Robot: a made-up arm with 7 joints. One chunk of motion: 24 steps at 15 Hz.
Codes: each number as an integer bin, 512 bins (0 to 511) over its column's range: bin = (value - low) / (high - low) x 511, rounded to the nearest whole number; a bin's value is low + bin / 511 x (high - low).
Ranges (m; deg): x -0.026..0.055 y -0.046..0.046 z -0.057..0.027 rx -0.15..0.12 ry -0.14..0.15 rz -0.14..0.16
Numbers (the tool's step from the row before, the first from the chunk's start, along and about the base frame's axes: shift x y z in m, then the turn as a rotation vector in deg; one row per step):
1: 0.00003 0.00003 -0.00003 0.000 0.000 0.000
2: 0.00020 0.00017 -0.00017 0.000 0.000 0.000
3: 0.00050 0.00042 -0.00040 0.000 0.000 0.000
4: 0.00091 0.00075 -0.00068 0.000 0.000 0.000
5: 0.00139 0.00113 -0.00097 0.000 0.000 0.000
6: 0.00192 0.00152 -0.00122 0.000 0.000 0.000
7: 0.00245 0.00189 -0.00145 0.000 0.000 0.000
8: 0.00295 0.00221 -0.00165 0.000 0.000 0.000
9: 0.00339 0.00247 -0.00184 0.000 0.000 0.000
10: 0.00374 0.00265 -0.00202 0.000 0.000 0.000
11: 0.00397 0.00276 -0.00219 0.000 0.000 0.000
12: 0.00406 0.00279 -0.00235 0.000 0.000 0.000
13: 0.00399 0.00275 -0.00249 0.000 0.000 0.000
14: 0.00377 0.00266 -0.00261 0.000 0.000 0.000
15: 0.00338 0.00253 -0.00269 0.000 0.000 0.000
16: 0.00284 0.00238 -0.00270 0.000 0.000 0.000
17: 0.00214 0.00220 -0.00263 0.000 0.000 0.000
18: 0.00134 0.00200 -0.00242 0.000 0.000 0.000
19: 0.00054 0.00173 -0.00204 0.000 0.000 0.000
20: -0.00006 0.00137 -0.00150 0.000 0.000 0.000
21: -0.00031 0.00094 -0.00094 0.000 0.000 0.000
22: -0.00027 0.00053 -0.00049 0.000 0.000 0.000
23: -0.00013 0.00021 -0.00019 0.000 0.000 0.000
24: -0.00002 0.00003 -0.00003 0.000 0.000 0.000
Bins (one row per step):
1: 164 256 347 284 247 238
2: 165 256 346 284 247 238
3: 167 258 344 284 247 238
4: 170 260 343 284 247 238
5: 173 262 341 284 247 238
6: 176 264 339 284 247 238
7: 179 266 338 284 247 238
8: 183 268 337 284 247 238
9: 185 269 336 284 247 238
10: 188 270 334 284 247 238
11: 189 271 333 284 247 238
12: 190 271 332 284 247 238
13: 189 271 332 284 247 238
14: 188 270 331 284 247 238
15: 185 270 330 284 247 238
16: 182 269 330 284 247 238
17: 178 268 331 284 247 238
18: 172 267 332 284 247 238
19: 167 265 334 284 247 238
20: 164 263 338 284 247 238
21: 162 261 341 284 247 238
22: 162 258 344 284 247 238
23: 163 257 346 284 247 238
24: 164 256 347 284 247 238

